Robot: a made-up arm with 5 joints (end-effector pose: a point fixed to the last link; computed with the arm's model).
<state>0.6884 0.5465 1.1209 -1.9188 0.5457</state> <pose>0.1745 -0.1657 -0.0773 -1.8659 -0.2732 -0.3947</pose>
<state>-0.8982 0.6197 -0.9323 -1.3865 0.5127</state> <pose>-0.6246 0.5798 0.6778 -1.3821 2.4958 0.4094</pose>
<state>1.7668 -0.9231 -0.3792 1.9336 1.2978</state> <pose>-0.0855 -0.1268 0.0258 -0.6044 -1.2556 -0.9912</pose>
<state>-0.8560 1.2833 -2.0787 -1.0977 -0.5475</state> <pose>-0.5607 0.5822 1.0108 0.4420 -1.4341 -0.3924</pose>
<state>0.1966 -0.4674 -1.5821 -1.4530 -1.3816</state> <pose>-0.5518 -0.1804 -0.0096 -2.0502 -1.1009 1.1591</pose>
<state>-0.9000 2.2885 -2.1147 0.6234 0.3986</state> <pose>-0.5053 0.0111 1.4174 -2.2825 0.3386 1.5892</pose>
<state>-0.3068 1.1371 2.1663 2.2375 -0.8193</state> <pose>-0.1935 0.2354 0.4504 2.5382 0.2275 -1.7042</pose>
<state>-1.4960 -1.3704 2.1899 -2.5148 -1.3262</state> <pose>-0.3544 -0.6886 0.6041 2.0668 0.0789 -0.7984</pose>
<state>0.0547 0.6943 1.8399 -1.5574 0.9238</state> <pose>0.0303 0.0871 -0.1785 -1.3471 -1.3313 0.0373</pose>
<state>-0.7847 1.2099 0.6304 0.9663 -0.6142</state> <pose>-0.1454 0.2594 0.4141 -0.5524 1.3822 -2.2760</pose>
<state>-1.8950 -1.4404 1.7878 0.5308 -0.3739</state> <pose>-0.2334 -0.2207 0.4850 -1.0784 -0.3369 -0.0117</pose>
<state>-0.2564 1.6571 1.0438 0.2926 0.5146</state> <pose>0.2784 0.7287 0.3950 -0.6719 0.5383 -1.7692</pose>
